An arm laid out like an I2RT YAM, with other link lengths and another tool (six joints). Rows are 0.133 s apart.
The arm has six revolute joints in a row. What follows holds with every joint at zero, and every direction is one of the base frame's.
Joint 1 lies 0.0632 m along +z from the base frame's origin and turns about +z.
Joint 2 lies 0.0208 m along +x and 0.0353 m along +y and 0.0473 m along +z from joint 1 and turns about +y.
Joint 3 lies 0.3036 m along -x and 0.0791 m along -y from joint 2 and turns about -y.
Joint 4 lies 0.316 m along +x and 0.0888 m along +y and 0.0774 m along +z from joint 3 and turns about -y.
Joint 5 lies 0.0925 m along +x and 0.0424 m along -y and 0.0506 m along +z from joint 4 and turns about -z.
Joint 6 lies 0.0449 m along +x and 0.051 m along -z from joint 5 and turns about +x.
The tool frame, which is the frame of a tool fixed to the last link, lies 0.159 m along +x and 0.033 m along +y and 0.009 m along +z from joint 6; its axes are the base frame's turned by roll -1.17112, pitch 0.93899 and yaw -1.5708 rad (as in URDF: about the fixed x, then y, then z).
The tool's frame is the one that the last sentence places.
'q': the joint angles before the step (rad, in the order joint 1, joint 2, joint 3, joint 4, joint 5, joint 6). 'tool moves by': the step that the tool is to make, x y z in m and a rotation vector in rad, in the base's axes. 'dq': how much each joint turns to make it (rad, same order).
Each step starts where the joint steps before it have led.
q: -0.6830 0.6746 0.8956 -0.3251 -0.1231 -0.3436
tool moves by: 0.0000 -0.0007 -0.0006 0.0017 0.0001 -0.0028
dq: -0.0001 0.0004 -0.0011 0.0006 0.0025 0.0015
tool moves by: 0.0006 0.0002 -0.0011 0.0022 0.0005 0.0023
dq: 0.0003 0.0006 -0.0022 0.0012 -0.0021 0.0012
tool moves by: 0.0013 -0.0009 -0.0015 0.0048 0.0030 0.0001
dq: 0.0003 0.0056 0.0008 -0.0003 0.0000 0.0019
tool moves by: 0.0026 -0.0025 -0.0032 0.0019 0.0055 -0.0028
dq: 0.0017 0.0096 -0.0032 0.0071 0.0047 -0.0015
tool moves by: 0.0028 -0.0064 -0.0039 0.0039 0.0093 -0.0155
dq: -0.0004 0.0174 0.0006 0.0071 0.0153 -0.0010
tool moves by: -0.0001 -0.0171 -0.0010 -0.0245 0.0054 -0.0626
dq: -0.0014 0.0197 -0.0057 0.0357 0.0634 -0.0149
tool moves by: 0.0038 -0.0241 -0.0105 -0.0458 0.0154 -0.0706
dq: -0.0043 0.0339 -0.0367 0.0875 0.0708 -0.0378
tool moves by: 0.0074 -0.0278 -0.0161 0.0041 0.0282 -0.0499
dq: -0.0278 0.0736 -0.0040 0.0540 0.0236 -0.0125
